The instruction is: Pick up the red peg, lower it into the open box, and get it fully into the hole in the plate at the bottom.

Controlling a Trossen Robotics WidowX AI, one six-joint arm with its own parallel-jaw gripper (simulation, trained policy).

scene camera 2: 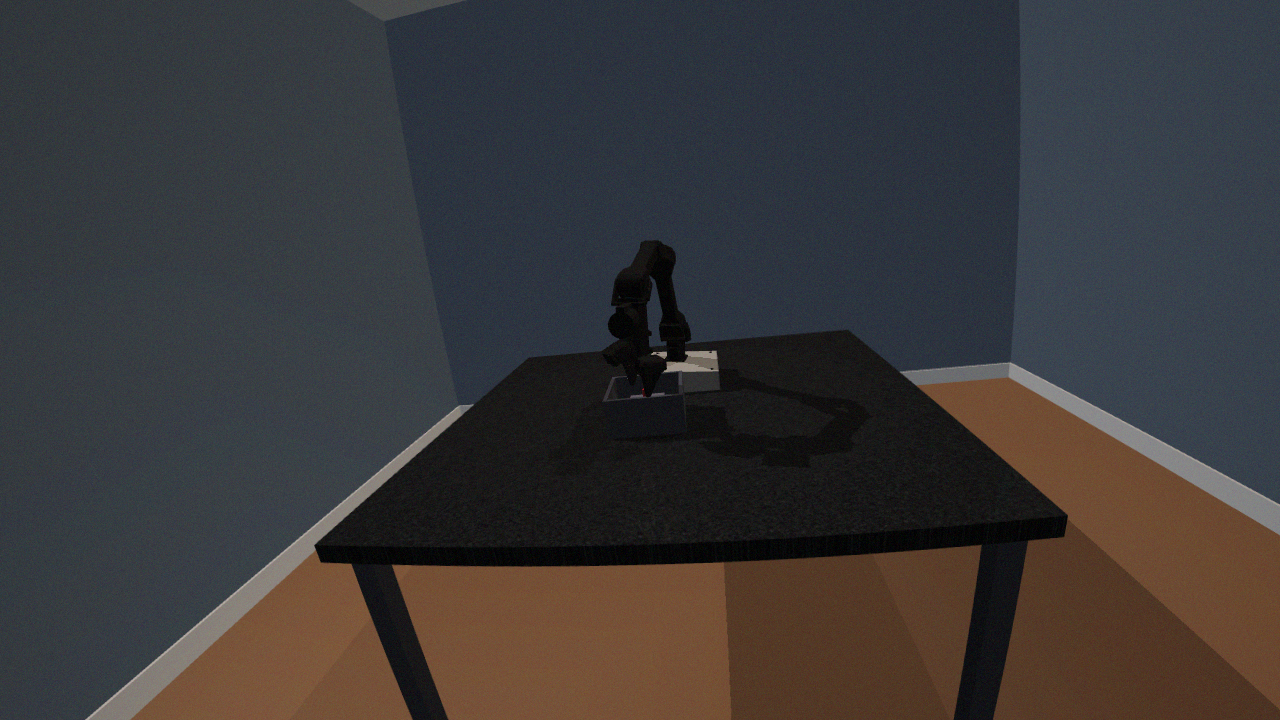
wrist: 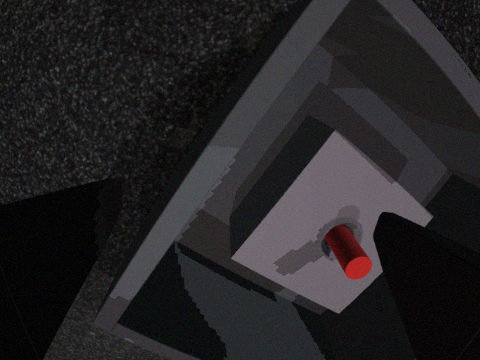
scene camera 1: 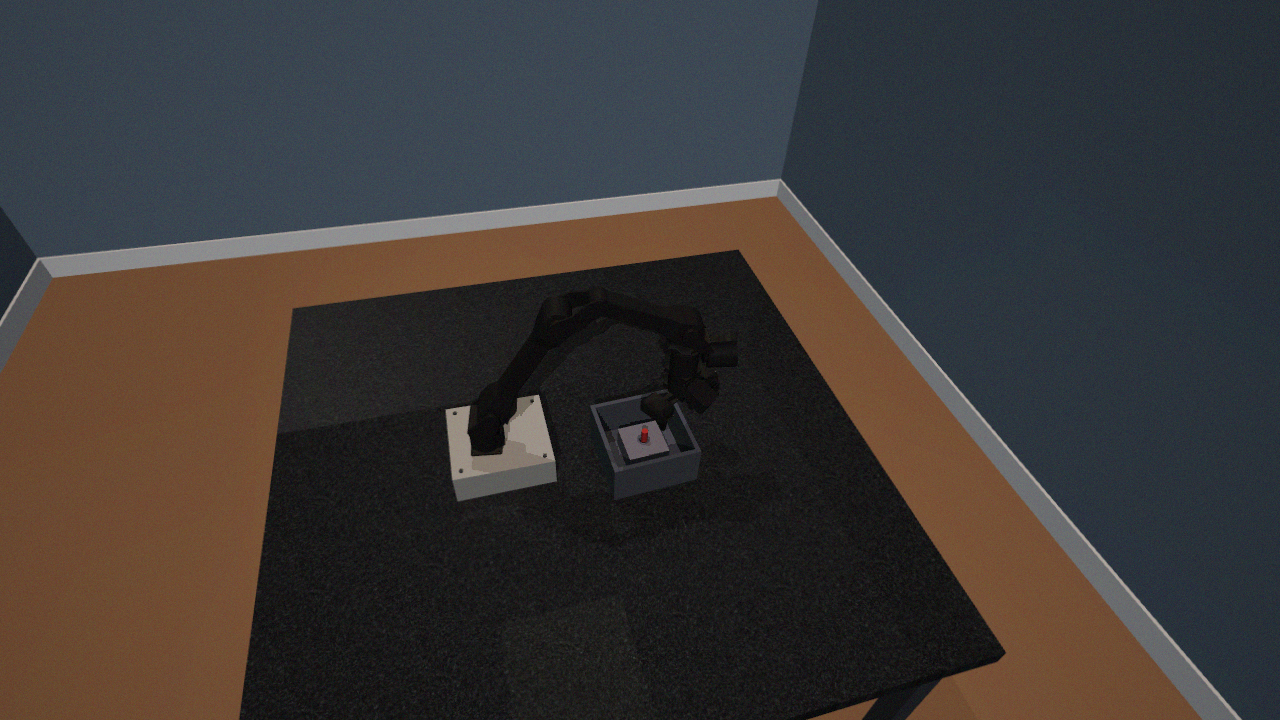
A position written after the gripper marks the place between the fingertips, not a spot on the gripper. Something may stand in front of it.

In view: the gripper (scene camera 1: 676,419), a red peg (wrist: 355,262) and a grey box (scene camera 1: 681,465).
The gripper shows as well in scene camera 2 (scene camera 2: 640,390) and in the wrist view (wrist: 253,210).
